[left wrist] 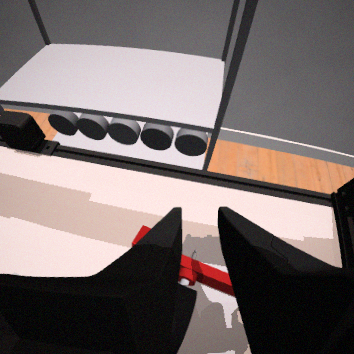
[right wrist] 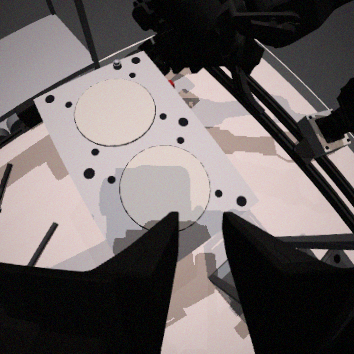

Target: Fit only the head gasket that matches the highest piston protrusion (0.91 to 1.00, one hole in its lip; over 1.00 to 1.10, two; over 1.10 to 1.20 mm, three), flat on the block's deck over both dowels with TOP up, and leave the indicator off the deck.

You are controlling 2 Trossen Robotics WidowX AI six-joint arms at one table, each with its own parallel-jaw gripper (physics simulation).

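Where they show: left gripper, fingertip midpoint: [left wrist: 199, 214]; right gripper, fingertip midpoint: [right wrist: 200, 219]; left arm's base at its link origin: [right wrist: 329, 128].
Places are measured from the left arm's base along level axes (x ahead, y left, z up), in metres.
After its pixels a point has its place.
The engine block's pale deck [right wrist: 200, 150] {x 0.404, y 0.033, z 0.187 m} shows in the right wrist view with two round cream pistons [right wrist: 115, 112] {x 0.464, y -0.023, z 0.188 m} [right wrist: 165, 182] {x 0.442, y 0.051, z 0.188 m} and a small metal dowel [right wrist: 117, 64] {x 0.449, y -0.075, z 0.192 m} near its far edge; no gasket shows on it. My right gripper [right wrist: 200, 219] {x 0.438, y 0.088, z 0.241 m} is partly open and empty above the deck's near end. My left gripper [left wrist: 199, 214] {x 0.386, y -0.226, z 0.064 m} is partly open with nothing between its fingers. The indicator's red bridge [left wrist: 212, 276] {x 0.353, y -0.218, z -0.031 m} lies beyond and below them, partly hidden by both fingers. A bit of red [right wrist: 171, 84] {x 0.323, y -0.223, z -0.033 m} shows beside the deck in the right wrist view.
A white-topped shelf [left wrist: 115, 75] stands behind the table, with several dark-ended cylinders [left wrist: 191, 144] under it. A black rail [left wrist: 270, 184] runs along the table edge. The left arm [right wrist: 210, 35] {x 0.343, y -0.092, z 0.196 m} reaches in beside the block's far end. A dark rod [right wrist: 43, 244] {x 0.665, y 0.040, z -0.046 m} shows left of the block.
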